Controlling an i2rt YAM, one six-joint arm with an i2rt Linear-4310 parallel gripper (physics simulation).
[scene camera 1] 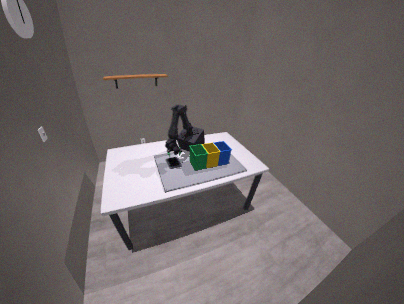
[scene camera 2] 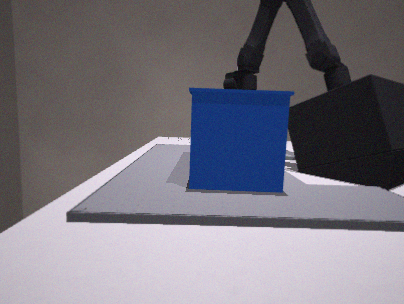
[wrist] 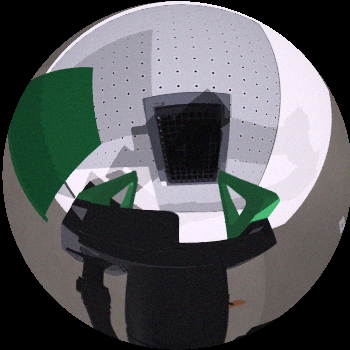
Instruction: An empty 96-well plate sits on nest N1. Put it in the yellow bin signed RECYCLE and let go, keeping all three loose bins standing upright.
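Frame: origin at the arm's base, x left, y back, z up, level; metres.
Seen in the pictures: gripper, between the fingertips: [scene camera 1: 174, 156] [wrist: 177, 174]; arm's base, origin of its link: [scene camera 1: 190, 133] [scene camera 2: 342, 96] [wrist: 93, 260].
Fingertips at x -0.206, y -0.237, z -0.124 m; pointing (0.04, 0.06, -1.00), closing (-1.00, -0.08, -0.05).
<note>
Pixels of each thing's top centre, then the offset from my fingertips to it. Level surfaces: height alone.
- black 96-well plate, centre of its top: [wrist: 190, 149] [scene camera 1: 173, 160] dy -0.010, dx -0.015, dz -0.047 m
- yellow bin, centre of its top: [scene camera 1: 210, 147] dy -0.066, dx +0.351, dz +0.107 m
- green bin, centre of its top: [scene camera 1: 198, 149] dy -0.079, dx +0.221, dz +0.107 m
- blue bin, centre of its top: [scene camera 2: 237, 92] [scene camera 1: 222, 146] dy -0.053, dx +0.481, dz +0.107 m
- perforated grey board, height of its surface: dz -0.072 m
- white table, height of its surface: dz -0.085 m
A black 96-well plate [scene camera 1: 173, 162] [wrist: 190, 142] sits in its dark grey nest [wrist: 226, 137] on the grey board. My gripper [wrist: 177, 174] is open with green fingers wide apart, close to the plate's near end in the wrist view; nothing is between the fingers. In scene camera 2 the fingers are hidden behind the blue bin. The yellow bin [scene camera 1: 213, 157] stands upright between the green bin [scene camera 1: 198, 159] [wrist: 60, 120] and the blue bin [scene camera 1: 224, 154] [scene camera 2: 239, 142], both upright. The RECYCLE sign cannot be read.
The three bins stand side by side on the perforated grey board [scene camera 1: 182, 181] [scene camera 2: 130, 200] [wrist: 200, 50], beside the nest. The board lies on the white table [scene camera 1: 130, 185] [scene camera 2: 150, 260]. The black arm base [scene camera 1: 192, 138] [scene camera 2: 345, 130] stands behind the board. A wooden wall shelf [scene camera 1: 135, 76] hangs behind.
</note>
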